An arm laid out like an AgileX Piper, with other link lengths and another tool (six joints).
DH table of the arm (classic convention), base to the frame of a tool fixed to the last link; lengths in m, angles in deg. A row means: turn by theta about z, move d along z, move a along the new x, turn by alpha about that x. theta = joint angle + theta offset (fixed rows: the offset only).
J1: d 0.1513; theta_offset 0; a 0; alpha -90
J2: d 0; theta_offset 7.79; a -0.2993; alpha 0
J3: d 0; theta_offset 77.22; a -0.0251; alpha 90
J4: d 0.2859; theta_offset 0; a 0; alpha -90
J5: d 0; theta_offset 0; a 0; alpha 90
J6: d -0.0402; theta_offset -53.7; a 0.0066; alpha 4
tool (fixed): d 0.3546; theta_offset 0; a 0; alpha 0
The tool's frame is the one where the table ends.
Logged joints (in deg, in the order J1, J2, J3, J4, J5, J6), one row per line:
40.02, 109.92, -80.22, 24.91, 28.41, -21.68
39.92, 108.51, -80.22, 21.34, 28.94, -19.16
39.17, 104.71, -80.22, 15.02, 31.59, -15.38
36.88, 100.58, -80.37, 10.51, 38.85, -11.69
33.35, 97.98, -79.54, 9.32, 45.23, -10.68
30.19, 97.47, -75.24, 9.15, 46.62, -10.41
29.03, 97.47, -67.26, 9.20, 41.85, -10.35
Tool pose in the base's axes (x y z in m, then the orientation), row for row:
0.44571, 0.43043, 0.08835, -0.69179, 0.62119, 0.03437, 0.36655
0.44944, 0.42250, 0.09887, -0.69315, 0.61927, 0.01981, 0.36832
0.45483, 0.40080, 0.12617, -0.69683, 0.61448, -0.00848, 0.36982
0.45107, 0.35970, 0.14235, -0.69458, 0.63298, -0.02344, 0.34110
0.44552, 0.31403, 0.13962, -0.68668, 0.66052, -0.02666, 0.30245
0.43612, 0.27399, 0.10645, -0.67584, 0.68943, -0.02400, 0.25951
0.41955, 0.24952, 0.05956, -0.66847, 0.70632, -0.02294, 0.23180
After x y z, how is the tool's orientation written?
As a quaternion, x y z w.
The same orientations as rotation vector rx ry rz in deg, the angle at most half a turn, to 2 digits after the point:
-101.86, 91.47, 5.06
-101.97, 91.11, 2.91
-102.44, 90.34, -1.25
-103.53, 94.35, -3.49
-104.31, 100.34, -4.05
-104.92, 107.02, -3.73
-105.27, 111.23, -3.61

